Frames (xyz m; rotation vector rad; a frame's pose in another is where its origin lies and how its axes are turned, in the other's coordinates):
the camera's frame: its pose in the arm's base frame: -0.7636 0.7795 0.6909 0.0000 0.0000 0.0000
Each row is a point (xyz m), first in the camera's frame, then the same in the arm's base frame.
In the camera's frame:
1: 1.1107 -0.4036 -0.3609
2: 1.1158 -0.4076 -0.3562
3: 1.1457 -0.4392 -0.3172
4: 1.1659 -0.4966 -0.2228
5: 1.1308 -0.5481 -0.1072
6: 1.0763 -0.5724 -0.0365
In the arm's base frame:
1: 0.3471 0.3759 0.3300
2: 0.3522 0.3719 0.3347
3: 0.3821 0.3403 0.3737
4: 0.4023 0.2829 0.4681
5: 0.3672 0.2314 0.5837
6: 0.3127 0.2071 0.6544

